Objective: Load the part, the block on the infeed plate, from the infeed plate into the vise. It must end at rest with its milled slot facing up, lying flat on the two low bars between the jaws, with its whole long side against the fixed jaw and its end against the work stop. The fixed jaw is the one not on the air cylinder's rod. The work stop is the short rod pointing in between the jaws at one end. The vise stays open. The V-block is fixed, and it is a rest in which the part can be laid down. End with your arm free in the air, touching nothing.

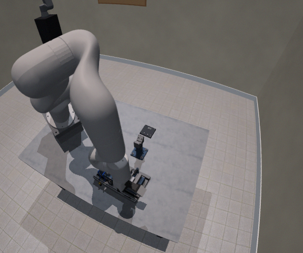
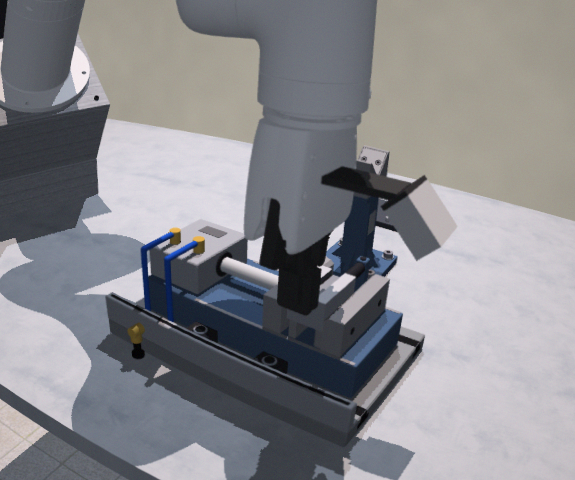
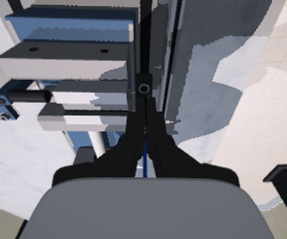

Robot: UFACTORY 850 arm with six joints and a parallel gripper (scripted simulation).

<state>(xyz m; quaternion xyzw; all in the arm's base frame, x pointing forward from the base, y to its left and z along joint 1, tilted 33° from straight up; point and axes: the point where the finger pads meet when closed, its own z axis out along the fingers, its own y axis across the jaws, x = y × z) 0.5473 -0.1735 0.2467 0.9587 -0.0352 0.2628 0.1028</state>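
Now: the part 10 mm ahead of my hand, 50 mm to the left of it and 30 mm below it. The rest, counted from my hand: black work stop 20 mm ahead, 110 mm to the left, 40 mm below; then fixed jaw 40 mm ahead, 60 mm to the left, 50 mm below; then moving jaw 30 mm behind, 70 mm to the left, 50 mm below.
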